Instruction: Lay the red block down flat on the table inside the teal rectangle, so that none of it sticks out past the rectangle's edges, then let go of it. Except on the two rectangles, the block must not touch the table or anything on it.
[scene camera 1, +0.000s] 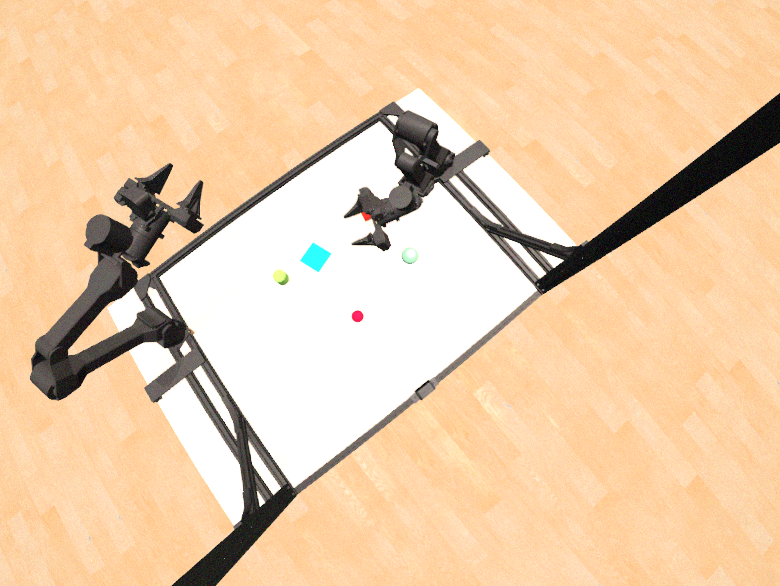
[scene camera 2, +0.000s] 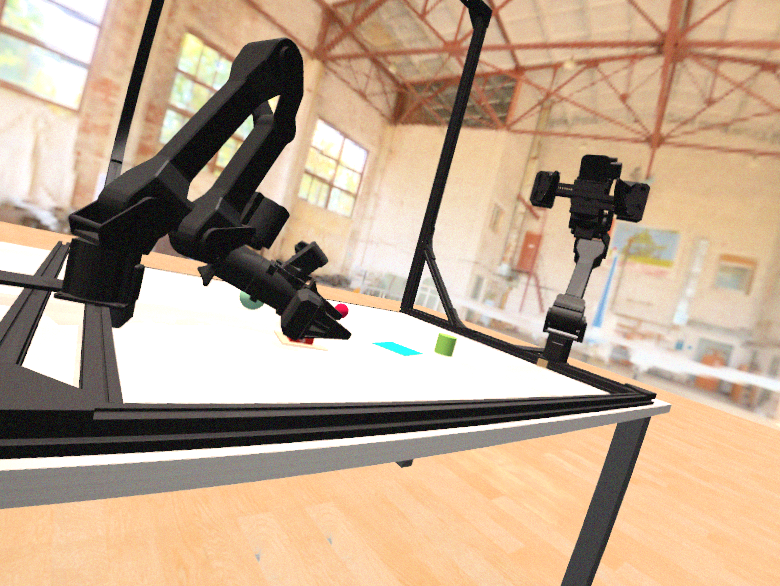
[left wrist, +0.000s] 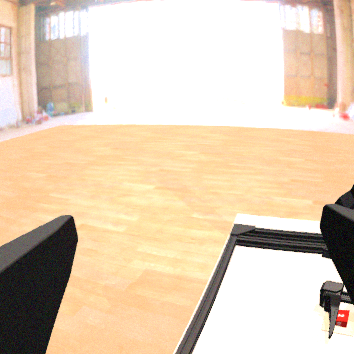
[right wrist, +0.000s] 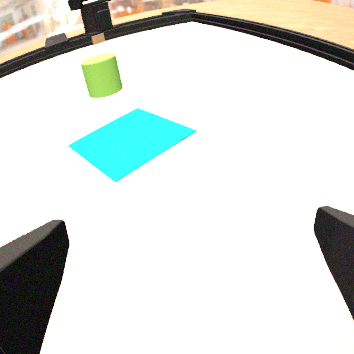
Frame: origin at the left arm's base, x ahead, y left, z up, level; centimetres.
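Seen in the pictures: left gripper, fingertip midpoint: (scene camera 1: 186, 172) (scene camera 2: 585, 177) (left wrist: 202, 223); right gripper, fingertip midpoint: (scene camera 1: 347, 230) (scene camera 2: 345, 326) (left wrist: 353, 343) (right wrist: 194, 227); left arm's base, origin of the base link: (scene camera 1: 176, 335) (scene camera 2: 553, 361) (right wrist: 98, 31); right arm's base, origin of the base link: (scene camera 1: 435, 170) (scene camera 2: 97, 299).
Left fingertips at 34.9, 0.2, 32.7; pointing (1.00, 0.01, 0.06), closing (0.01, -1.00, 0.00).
Pixels of each thing's top centre, then the offset from my left fingertips to it, as dx, dy, dz. "pt": a spot on its surface instead.
- red block, middle of its top: (scene camera 2: 301, 329) (left wrist: 341, 313) (scene camera 1: 367, 212) +23.1, -27.6, -32.9
- pale cream rectangle, surface spot: (scene camera 2: 287, 342) pt +26.1, -26.9, -34.5
- teal rectangle, surface spot: (right wrist: 132, 145) (scene camera 2: 392, 347) (scene camera 1: 319, 254) pt +5.6, -22.1, -34.5
- green cylinder, middle of its top: (right wrist: 97, 58) (scene camera 2: 448, 335) (scene camera 1: 279, 275) -5.8, -17.0, -31.1
- mint ball, middle of its top: (scene camera 1: 410, 252) +17.6, -44.8, -30.1
- crimson ball, middle of its top: (scene camera 2: 343, 303) (scene camera 1: 356, 315) -4.1, -41.2, -31.5
The red block (scene camera 1: 366, 216) (scene camera 2: 302, 340) (left wrist: 342, 318) lies on the pale cream rectangle (scene camera 2: 287, 342), partly hidden by the right gripper. The teal rectangle (scene camera 1: 315, 257) (scene camera 2: 397, 348) (right wrist: 132, 145) lies bare. My right gripper (scene camera 1: 349, 230) (right wrist: 194, 227) is open and low over the block, its fingers slanting toward the teal side. In scene camera 1 the block shows near the base of the fingers; it does not show in the right wrist view. My left gripper (scene camera 1: 186, 174) (left wrist: 202, 223) is open and empty, raised high beyond the table's edge.
A green cylinder (scene camera 1: 279, 275) (scene camera 2: 445, 344) (right wrist: 102, 75) stands close to the teal rectangle. A mint ball (scene camera 1: 409, 255) (scene camera 2: 250, 299) is near the right gripper. A crimson ball (scene camera 1: 357, 316) (scene camera 2: 341, 310) lies farther off. Dark rails (scene camera 1: 271, 193) border the table.
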